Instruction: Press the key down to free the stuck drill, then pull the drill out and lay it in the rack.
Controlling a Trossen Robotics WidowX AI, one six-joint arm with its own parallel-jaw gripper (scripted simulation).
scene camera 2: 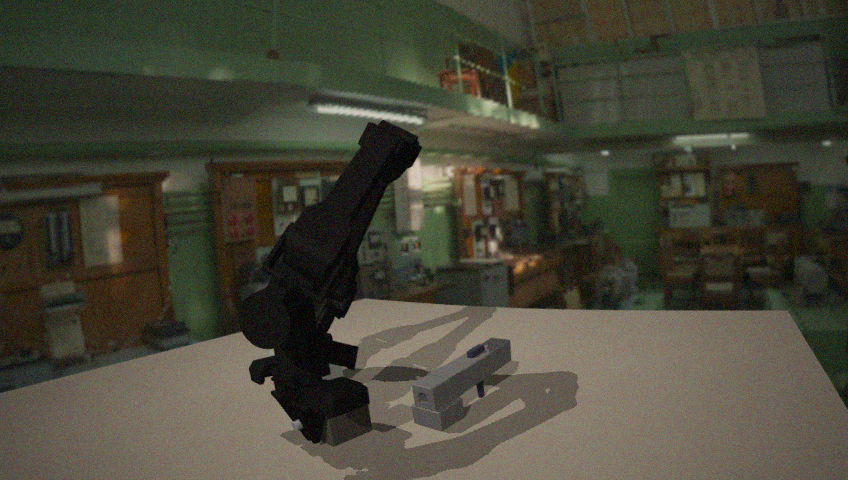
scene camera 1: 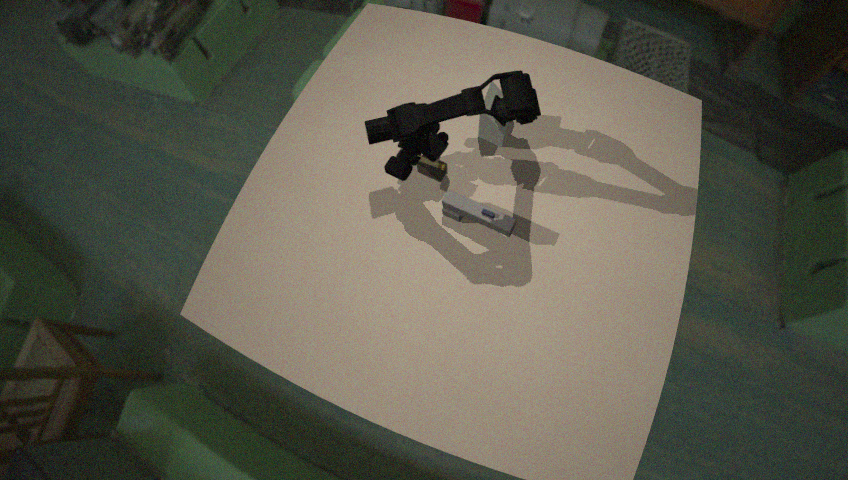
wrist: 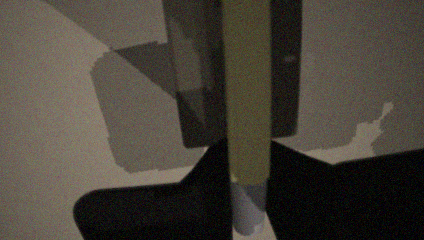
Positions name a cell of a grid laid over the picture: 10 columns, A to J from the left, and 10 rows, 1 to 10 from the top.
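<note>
Scene camera 2 shows the gripper (scene camera 2: D10), a rack (scene camera 2: D9) and a grey holder block (scene camera 2: F9). Visible from scene camera 1: the gripper (scene camera 1: E4) and the grey holder block (scene camera 1: F5). The wrist view contains the gripper (wrist: F6) and the rack (wrist: E2).
</note>
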